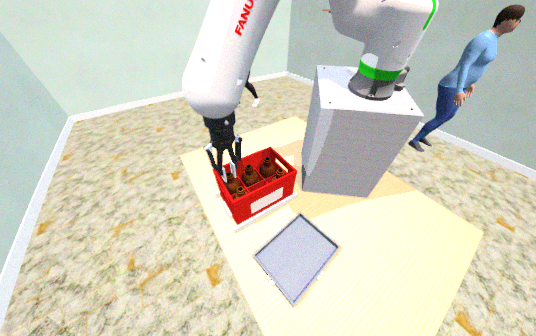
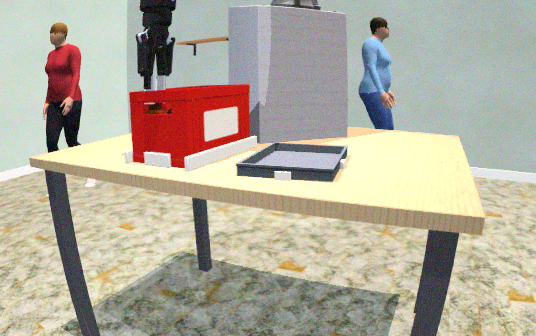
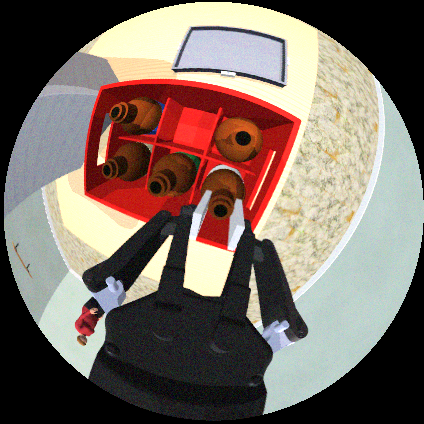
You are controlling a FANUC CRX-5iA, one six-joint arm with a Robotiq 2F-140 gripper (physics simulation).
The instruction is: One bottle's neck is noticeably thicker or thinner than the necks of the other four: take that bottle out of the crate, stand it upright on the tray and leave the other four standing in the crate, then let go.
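Frame: origin at the arm's base, x ahead, y left, z up, level; millimetres.
Seen in the pictures: gripper, fingertip midpoint: point(image 1: 229, 177) point(image 2: 154, 103) point(image 3: 220, 204); arm's base, origin of the base link: point(image 1: 369, 89) point(image 2: 292, 8).
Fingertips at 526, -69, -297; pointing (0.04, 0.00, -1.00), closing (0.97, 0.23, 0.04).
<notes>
Pixels of each thing's top centre, then the offset from my fingertips to it, as dx, dy, dz. "spot": a spot on its surface instead. Level surfaces: height alone.
- red crate, middle of its top: point(image 3: 154, 154) point(image 2: 191, 87) point(image 1: 254, 170) -98, +32, +34
- middle bottle, middle of its top: point(image 3: 155, 187) point(image 1: 248, 166) -87, -11, +22
- grey tray, surface spot: point(image 2: 295, 159) point(image 3: 220, 49) spot: -163, +300, -136
- wooden table, its level: dz -141
The red crate point(image 1: 240, 212) point(image 2: 190, 117) point(image 3: 195, 90) holds five brown bottles; one middle compartment on the tray side is empty. My gripper point(image 1: 228, 174) point(image 2: 154, 83) point(image 3: 220, 204) points down at the crate's corner and is shut on the neck of one bottle point(image 1: 231, 187) point(image 3: 223, 184). That bottle stands in its corner compartment. The others are a bottle point(image 1: 240, 192) point(image 3: 237, 141) beside it, a middle bottle point(image 1: 250, 176) point(image 3: 176, 172), and two bottles point(image 3: 131, 161) point(image 3: 144, 116) at the far end. Different viewing angles make neck widths hard to compare. The grey tray point(image 1: 297, 257) point(image 2: 295, 159) point(image 3: 232, 52) is empty.
White strips point(image 1: 265, 212) point(image 2: 220, 152) edge the crate's base on the wooden table point(image 1: 380, 260) point(image 2: 400, 170). The grey robot pedestal point(image 1: 345, 145) point(image 2: 305, 75) point(image 3: 45, 135) rises beside the crate. A person in blue point(image 1: 470, 60) point(image 2: 375, 65) and one in red point(image 2: 64, 70) point(image 3: 86, 322) show in the background.
</notes>
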